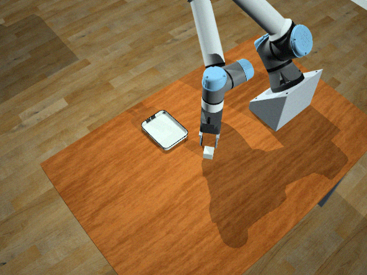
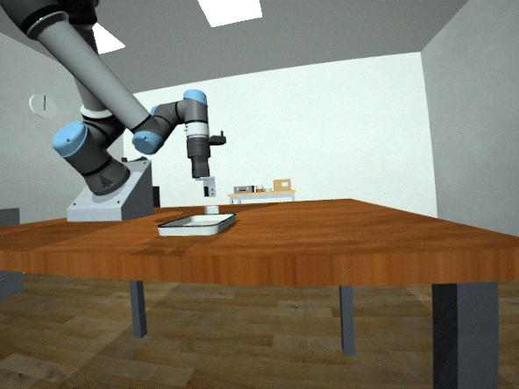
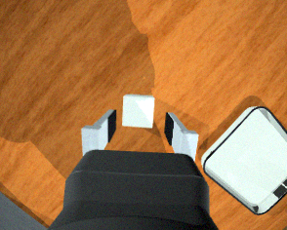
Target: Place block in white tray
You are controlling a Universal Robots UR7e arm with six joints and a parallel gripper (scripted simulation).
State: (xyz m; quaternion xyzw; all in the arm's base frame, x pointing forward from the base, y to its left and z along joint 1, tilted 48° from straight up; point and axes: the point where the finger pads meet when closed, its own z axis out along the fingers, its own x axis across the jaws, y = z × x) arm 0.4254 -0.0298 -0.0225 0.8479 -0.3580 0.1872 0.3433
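The white block is 60 mm below my hand and 10 mm to the left of it. Also, from my hand: white tray (190 mm to the right, 70 mm below, 70 mm ahead).
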